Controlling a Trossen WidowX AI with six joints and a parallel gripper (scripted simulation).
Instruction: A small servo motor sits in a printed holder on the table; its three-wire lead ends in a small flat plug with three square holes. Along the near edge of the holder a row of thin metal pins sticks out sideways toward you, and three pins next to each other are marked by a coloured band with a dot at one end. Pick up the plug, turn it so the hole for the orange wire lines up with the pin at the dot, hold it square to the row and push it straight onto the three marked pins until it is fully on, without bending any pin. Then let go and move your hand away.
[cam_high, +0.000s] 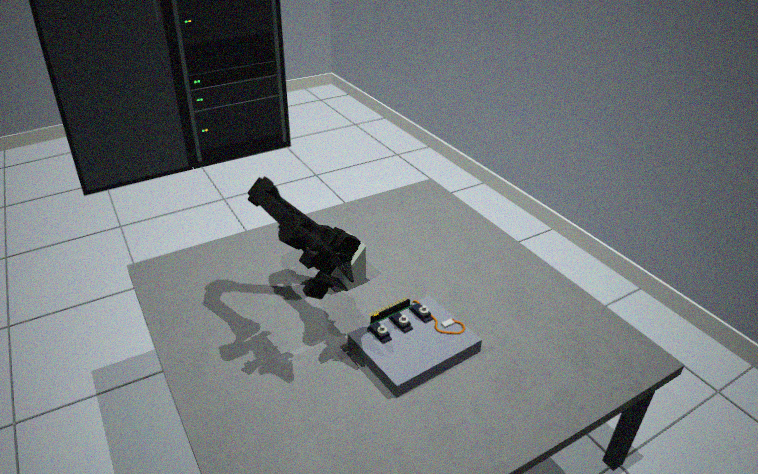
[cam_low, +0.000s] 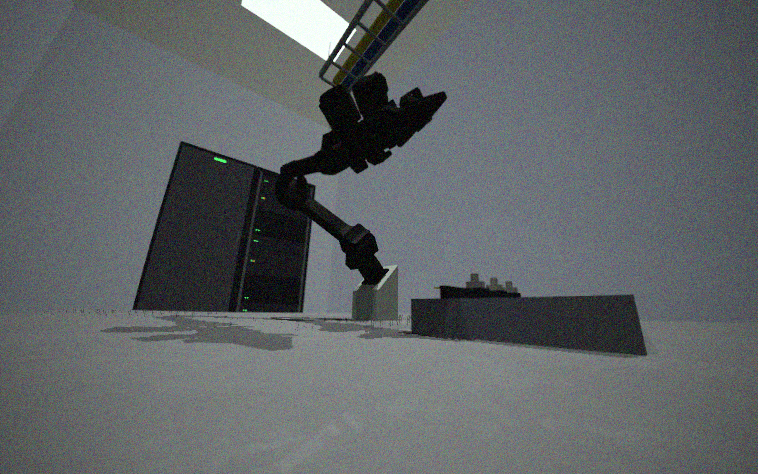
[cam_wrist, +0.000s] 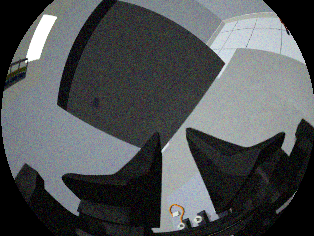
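The pin header strip lies 11 cm behind my gripper tip, 20 cm to the left of it and 25 cm below it. The rest, counted from my gripper tip: grey printed holder: 5 cm ahead, 21 cm to the left, 29 cm below.
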